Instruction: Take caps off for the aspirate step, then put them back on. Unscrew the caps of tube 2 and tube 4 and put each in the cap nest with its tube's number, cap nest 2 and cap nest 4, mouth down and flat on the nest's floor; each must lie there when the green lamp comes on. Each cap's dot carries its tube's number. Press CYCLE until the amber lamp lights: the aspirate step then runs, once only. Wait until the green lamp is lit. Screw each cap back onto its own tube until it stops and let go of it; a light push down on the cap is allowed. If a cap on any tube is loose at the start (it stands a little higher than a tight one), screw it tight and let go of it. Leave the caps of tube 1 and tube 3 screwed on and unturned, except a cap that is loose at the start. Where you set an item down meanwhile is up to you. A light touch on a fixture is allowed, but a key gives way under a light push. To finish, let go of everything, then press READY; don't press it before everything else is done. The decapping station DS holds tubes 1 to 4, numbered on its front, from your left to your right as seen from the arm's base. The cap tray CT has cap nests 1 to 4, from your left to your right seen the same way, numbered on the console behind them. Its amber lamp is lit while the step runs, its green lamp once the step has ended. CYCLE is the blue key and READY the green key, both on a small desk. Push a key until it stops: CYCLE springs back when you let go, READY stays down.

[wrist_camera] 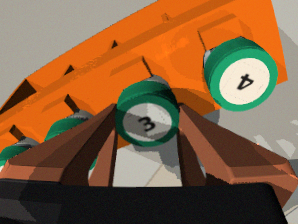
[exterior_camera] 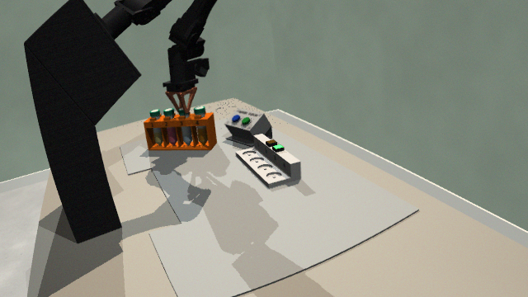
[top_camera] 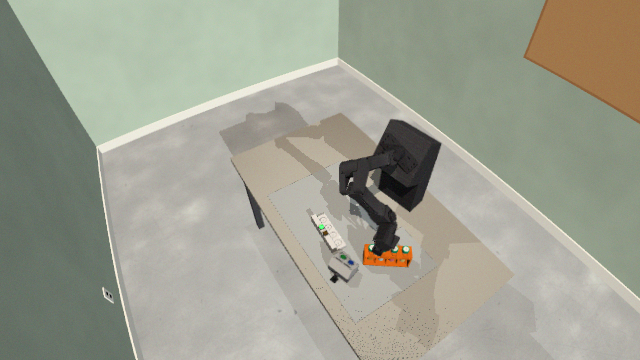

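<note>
Right now the green ready key is 18 cm ahead of my hand, 4 cm to the right of it and 5 cm below it. From my hand the other things lie so: blue cycle key: 16 cm ahead, 5 cm below; then cap 1: 10 cm behind, 4 cm to the left.
</note>
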